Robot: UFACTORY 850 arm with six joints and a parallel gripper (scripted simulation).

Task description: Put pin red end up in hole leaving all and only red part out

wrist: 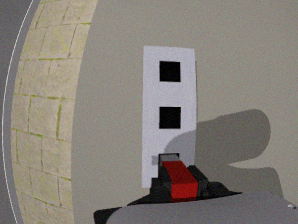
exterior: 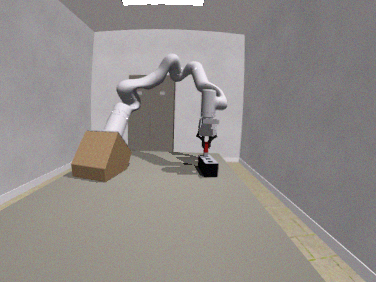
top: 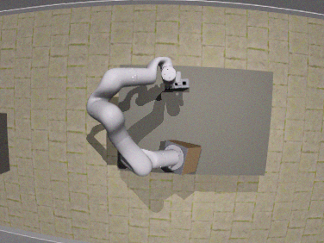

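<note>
Right now my hand is 1 cm above the pin. From my hand the other things lie so: block 10 cm below, 6 cm to the right, 1 cm ahead.
</note>
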